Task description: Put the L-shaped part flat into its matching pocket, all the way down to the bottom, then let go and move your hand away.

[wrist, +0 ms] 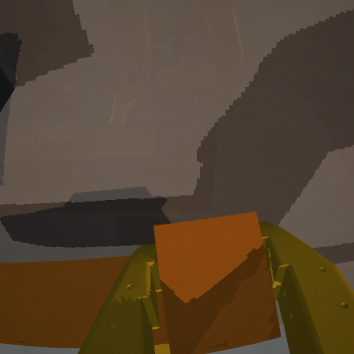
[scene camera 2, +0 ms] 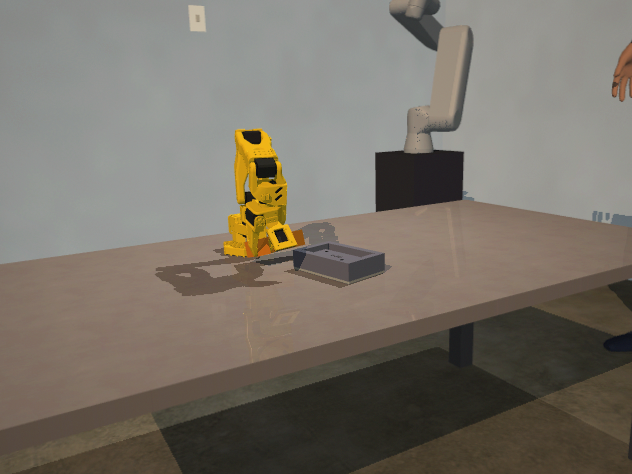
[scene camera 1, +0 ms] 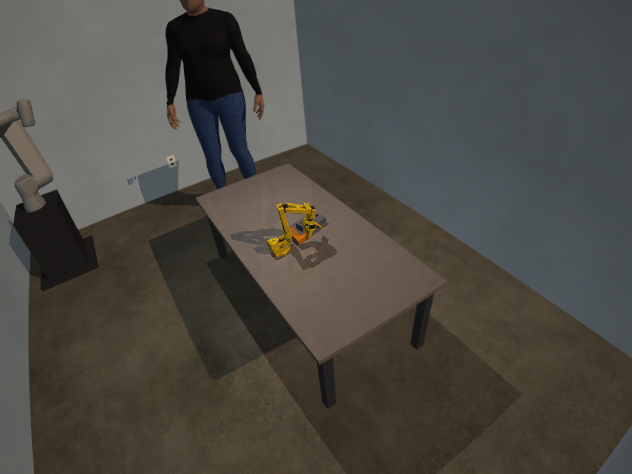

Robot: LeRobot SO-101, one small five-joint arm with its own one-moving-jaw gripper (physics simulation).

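Note:
The orange L-shaped part [scene camera 1: 298, 236] [scene camera 2: 299, 237] [wrist: 212, 260] is held between the two jaws of my gripper [scene camera 2: 256, 252] [wrist: 207, 240], which press on its two sides. In the wrist view its other leg reaches out to the left behind the left jaw. In scene camera 2 the part looks slightly raised, with a dark shadow below it; the arm hides much of it. The grey tray with the recessed pocket [scene camera 1: 317, 220] [scene camera 2: 366, 266] stands beside the part, apart from it. The pocket's full outline is too small to make out.
The tray and the yellow arm's base [scene camera 1: 278, 247] [scene camera 2: 235, 248] stand on the brown table [scene camera 1: 357, 285] [scene camera 2: 459, 255]. A person [scene camera 1: 204, 56] stands past the table's far end. A grey robot arm [scene camera 1: 28, 153] [scene camera 2: 451, 76] stands on a black pedestal away from the table.

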